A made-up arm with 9 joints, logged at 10 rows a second.
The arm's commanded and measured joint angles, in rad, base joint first. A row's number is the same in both.
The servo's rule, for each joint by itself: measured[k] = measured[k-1] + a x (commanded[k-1-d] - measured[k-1]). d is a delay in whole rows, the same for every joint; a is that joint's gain. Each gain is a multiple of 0.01, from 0.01 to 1. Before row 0 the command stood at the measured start. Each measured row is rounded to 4 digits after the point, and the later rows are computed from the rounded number. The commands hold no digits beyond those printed.
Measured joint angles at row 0:
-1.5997, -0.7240, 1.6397, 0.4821, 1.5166, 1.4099, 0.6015, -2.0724, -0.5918
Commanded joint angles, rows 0 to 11:
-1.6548, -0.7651, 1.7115, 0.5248, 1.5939, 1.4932, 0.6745, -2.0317, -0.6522
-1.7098, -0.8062, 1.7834, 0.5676, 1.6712, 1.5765, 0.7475, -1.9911, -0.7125
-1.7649, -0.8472, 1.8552, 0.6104, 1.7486, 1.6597, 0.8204, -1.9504, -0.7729
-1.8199, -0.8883, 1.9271, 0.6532, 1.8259, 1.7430, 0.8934, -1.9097, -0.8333
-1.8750, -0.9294, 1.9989, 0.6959, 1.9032, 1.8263, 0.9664, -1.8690, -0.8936
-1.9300, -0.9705, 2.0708, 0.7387, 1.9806, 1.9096, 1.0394, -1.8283, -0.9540
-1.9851, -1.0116, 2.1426, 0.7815, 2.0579, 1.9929, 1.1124, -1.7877, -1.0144
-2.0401, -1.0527, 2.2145, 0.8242, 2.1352, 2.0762, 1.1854, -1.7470, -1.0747
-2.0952, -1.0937, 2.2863, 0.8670, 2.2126, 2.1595, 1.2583, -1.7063, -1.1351
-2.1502, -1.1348, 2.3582, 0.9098, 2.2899, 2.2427, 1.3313, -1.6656, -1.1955
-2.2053, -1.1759, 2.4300, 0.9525, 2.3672, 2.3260, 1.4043, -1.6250, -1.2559
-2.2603, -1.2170, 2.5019, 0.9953, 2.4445, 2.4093, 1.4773, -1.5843, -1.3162
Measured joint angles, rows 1 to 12:
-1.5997, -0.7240, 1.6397, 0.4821, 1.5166, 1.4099, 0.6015, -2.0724, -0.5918
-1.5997, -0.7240, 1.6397, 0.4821, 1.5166, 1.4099, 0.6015, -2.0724, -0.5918
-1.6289, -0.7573, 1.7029, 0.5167, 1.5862, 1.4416, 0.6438, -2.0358, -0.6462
-1.6718, -0.7969, 1.7737, 0.5579, 1.6627, 1.4929, 0.7039, -1.9956, -0.7059
-1.7211, -0.8376, 1.8454, 0.6004, 1.7400, 1.5563, 0.7715, -1.9549, -0.7662
-1.7735, -0.8787, 1.9173, 0.6432, 1.8173, 1.6272, 0.8422, -1.9142, -0.8266
-1.8273, -0.9198, 1.9891, 0.6859, 1.8946, 1.7029, 0.9142, -1.8735, -0.8869
-1.8817, -0.9609, 2.0610, 0.7287, 1.9720, 1.7814, 0.9868, -1.8328, -0.9473
-1.9365, -1.0020, 2.1328, 0.7715, 2.0493, 1.8618, 1.0596, -1.7922, -1.0077
-1.9914, -1.0431, 2.2047, 0.8142, 2.1266, 1.9433, 1.1326, -1.7515, -1.0680
-2.0464, -1.0841, 2.2765, 0.8570, 2.2040, 2.0255, 1.2055, -1.7108, -1.1284
-2.1014, -1.1252, 2.3484, 0.8998, 2.2813, 2.1080, 1.2785, -1.6701, -1.1888
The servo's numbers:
d 2
a 0.53 0.81 0.88 0.81 0.90 0.38 0.58 0.90 0.90

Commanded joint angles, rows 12 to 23:
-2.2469, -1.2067, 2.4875, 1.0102, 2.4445, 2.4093, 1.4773, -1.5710, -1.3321
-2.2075, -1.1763, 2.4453, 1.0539, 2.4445, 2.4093, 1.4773, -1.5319, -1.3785
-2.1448, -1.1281, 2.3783, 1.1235, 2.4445, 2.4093, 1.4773, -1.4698, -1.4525
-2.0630, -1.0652, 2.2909, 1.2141, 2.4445, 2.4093, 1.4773, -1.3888, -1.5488
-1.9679, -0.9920, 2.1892, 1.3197, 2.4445, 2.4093, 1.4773, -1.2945, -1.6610
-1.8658, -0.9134, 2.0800, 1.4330, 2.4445, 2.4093, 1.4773, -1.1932, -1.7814
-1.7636, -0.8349, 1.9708, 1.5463, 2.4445, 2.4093, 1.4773, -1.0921, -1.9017
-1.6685, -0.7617, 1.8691, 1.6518, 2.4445, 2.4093, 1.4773, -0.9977, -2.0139
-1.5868, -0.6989, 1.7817, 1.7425, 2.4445, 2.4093, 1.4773, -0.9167, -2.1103
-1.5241, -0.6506, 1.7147, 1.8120, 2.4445, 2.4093, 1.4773, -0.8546, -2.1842
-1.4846, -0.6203, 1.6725, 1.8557, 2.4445, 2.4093, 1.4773, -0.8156, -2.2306
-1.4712, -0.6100, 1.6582, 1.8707, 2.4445, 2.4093, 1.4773, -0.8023, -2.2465
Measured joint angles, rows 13 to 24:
-2.1565, -1.1663, 2.4202, 0.9425, 2.3586, 2.1908, 1.3515, -1.6295, -1.2492
-2.2115, -1.2074, 2.4921, 0.9853, 2.4359, 2.2738, 1.4245, -1.5888, -1.3095
-2.2303, -1.2068, 2.4881, 1.0055, 2.4436, 2.3253, 1.4551, -1.5728, -1.3298
-2.2182, -1.1821, 2.4504, 1.0447, 2.4444, 2.3572, 1.4680, -1.5360, -1.3736
-2.1793, -1.1384, 2.3870, 1.1085, 2.4445, 2.3770, 1.4734, -1.4764, -1.4446
-2.1177, -1.0791, 2.3024, 1.1940, 2.4445, 2.3893, 1.4757, -1.3976, -1.5384
-2.0383, -1.0085, 2.2028, 1.2958, 2.4445, 2.3969, 1.4766, -1.3048, -1.6487
-1.9469, -0.9315, 2.0947, 1.4069, 2.4445, 2.4016, 1.4770, -1.2044, -1.7681
-1.8498, -0.8533, 1.9857, 1.5198, 2.4445, 2.4045, 1.4772, -1.1033, -1.8883
-1.7537, -0.7791, 1.8831, 1.6267, 2.4445, 2.4063, 1.4773, -1.0083, -2.0013
-1.6652, -0.7141, 1.7939, 1.7205, 2.4445, 2.4074, 1.4773, -0.9259, -2.0994
-1.5904, -0.6627, 1.7242, 1.7946, 2.4445, 2.4081, 1.4773, -0.8617, -2.1757

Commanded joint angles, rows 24 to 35:
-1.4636, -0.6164, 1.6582, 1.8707, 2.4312, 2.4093, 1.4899, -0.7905, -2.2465
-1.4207, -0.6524, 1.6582, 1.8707, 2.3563, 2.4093, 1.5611, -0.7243, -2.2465
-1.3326, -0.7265, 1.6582, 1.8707, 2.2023, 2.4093, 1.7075, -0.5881, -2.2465
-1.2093, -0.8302, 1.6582, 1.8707, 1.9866, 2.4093, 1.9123, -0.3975, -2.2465
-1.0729, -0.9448, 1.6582, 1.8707, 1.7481, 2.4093, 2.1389, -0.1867, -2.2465
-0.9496, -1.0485, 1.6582, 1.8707, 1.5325, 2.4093, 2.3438, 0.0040, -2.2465
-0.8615, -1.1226, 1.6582, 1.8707, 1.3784, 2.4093, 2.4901, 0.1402, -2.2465
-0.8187, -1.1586, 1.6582, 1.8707, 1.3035, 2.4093, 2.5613, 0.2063, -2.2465
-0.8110, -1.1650, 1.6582, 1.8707, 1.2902, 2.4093, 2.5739, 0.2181, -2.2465
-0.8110, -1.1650, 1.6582, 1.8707, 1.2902, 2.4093, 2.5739, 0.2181, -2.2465
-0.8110, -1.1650, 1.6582, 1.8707, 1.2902, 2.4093, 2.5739, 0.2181, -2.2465
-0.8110, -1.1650, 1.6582, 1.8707, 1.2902, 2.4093, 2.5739, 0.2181, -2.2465
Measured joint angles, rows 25 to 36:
-1.5343, -0.6284, 1.6787, 1.8441, 2.4445, 2.4086, 1.4773, -0.8202, -2.2251
-1.5009, -0.6135, 1.6607, 1.8656, 2.4445, 2.4089, 1.4773, -0.8041, -2.2444
-1.4811, -0.6158, 1.6585, 1.8697, 2.4325, 2.4091, 1.4846, -0.7919, -2.2463
-1.4491, -0.6454, 1.6582, 1.8705, 2.3639, 2.4092, 1.5290, -0.7311, -2.2465
-1.3874, -0.7111, 1.6582, 1.8707, 2.2185, 2.4092, 1.6325, -0.6024, -2.2465
-1.2930, -0.8076, 1.6582, 1.8707, 2.0098, 2.4092, 1.7948, -0.4180, -2.2465
-1.1763, -0.9187, 1.6582, 1.8707, 1.7743, 2.4092, 1.9944, -0.2098, -2.2465
-1.0561, -1.0238, 1.6582, 1.8707, 1.5567, 2.4092, 2.1971, -0.0174, -2.2465
-0.9530, -1.1038, 1.6582, 1.8707, 1.3962, 2.4092, 2.3670, 0.1244, -2.2465
-0.8818, -1.1482, 1.6582, 1.8707, 1.3128, 2.4092, 2.4797, 0.1981, -2.2465
-0.8443, -1.1618, 1.6582, 1.8707, 1.2925, 2.4092, 2.5343, 0.2161, -2.2465
-0.8267, -1.1644, 1.6582, 1.8707, 1.2904, 2.4092, 2.5573, 0.2179, -2.2465

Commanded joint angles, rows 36 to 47:
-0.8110, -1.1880, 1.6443, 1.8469, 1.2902, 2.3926, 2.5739, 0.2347, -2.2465
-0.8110, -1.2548, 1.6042, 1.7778, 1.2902, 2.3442, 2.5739, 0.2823, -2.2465
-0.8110, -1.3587, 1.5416, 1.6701, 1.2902, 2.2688, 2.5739, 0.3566, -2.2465
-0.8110, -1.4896, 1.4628, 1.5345, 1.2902, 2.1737, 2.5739, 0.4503, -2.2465
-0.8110, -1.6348, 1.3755, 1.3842, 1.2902, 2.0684, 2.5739, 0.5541, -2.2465
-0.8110, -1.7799, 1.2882, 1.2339, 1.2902, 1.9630, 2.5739, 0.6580, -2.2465
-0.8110, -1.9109, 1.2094, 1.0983, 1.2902, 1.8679, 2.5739, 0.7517, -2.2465
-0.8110, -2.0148, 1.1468, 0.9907, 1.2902, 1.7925, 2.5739, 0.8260, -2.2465
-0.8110, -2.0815, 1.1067, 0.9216, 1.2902, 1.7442, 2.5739, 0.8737, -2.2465
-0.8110, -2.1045, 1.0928, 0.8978, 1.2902, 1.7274, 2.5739, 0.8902, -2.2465
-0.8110, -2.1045, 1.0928, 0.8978, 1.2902, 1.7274, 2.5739, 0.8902, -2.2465
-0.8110, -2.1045, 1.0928, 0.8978, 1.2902, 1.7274, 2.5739, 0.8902, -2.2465
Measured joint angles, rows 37 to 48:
-0.8184, -1.1649, 1.6582, 1.8707, 1.2902, 2.4092, 2.5669, 0.2181, -2.2465
-0.8145, -1.1650, 1.6582, 1.8707, 1.2902, 2.4092, 2.5710, 0.2181, -2.2465
-0.8126, -1.1836, 1.6460, 1.8514, 1.2902, 2.4029, 2.5727, 0.2330, -2.2465
-0.8118, -1.2413, 1.6092, 1.7918, 1.2902, 2.3806, 2.5734, 0.2774, -2.2465
-0.8114, -1.3364, 1.5497, 1.6932, 1.2902, 2.3381, 2.5737, 0.3487, -2.2465
-0.8112, -1.4605, 1.4732, 1.5647, 1.2902, 2.2756, 2.5738, 0.4401, -2.2465
-0.8111, -1.6017, 1.3872, 1.4185, 1.2902, 2.1969, 2.5739, 0.5427, -2.2465
-0.8110, -1.7460, 1.3001, 1.2690, 1.2902, 2.1080, 2.5739, 0.6465, -2.2465
-0.8110, -1.8796, 1.2203, 1.1307, 1.2902, 2.0168, 2.5739, 0.7412, -2.2465
-0.8110, -1.9891, 1.1556, 1.0173, 1.2902, 1.9316, 2.5739, 0.8175, -2.2465
-0.8110, -2.0639, 1.1126, 0.9398, 1.2902, 1.8604, 2.5739, 0.8681, -2.2465
-0.8110, -2.0968, 1.0952, 0.9058, 1.2902, 1.8099, 2.5739, 0.8880, -2.2465

